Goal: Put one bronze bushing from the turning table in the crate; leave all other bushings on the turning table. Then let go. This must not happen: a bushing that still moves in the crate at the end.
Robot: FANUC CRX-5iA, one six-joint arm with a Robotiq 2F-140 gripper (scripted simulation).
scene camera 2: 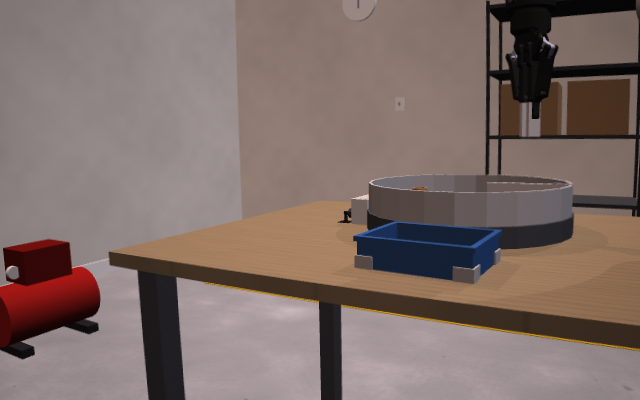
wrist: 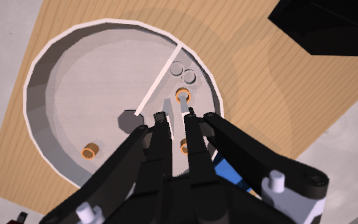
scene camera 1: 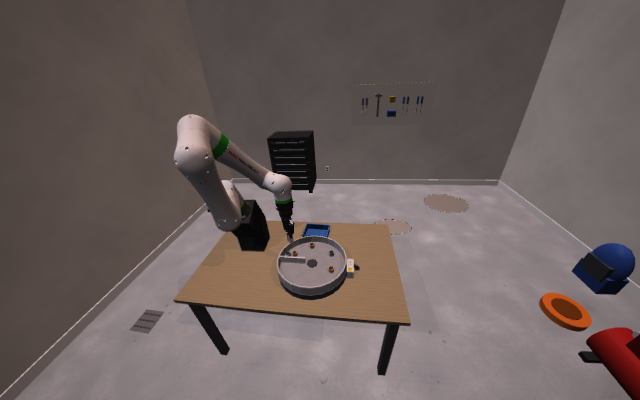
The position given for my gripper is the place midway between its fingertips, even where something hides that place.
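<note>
Scene camera 2: my gripper [scene camera 2: 529, 136], blue crate [scene camera 2: 444, 252]. Scene camera 1: round grey turning table [scene camera 1: 315, 272]. Wrist view: my gripper [wrist: 176, 106], round grey turning table [wrist: 93, 91].
</note>
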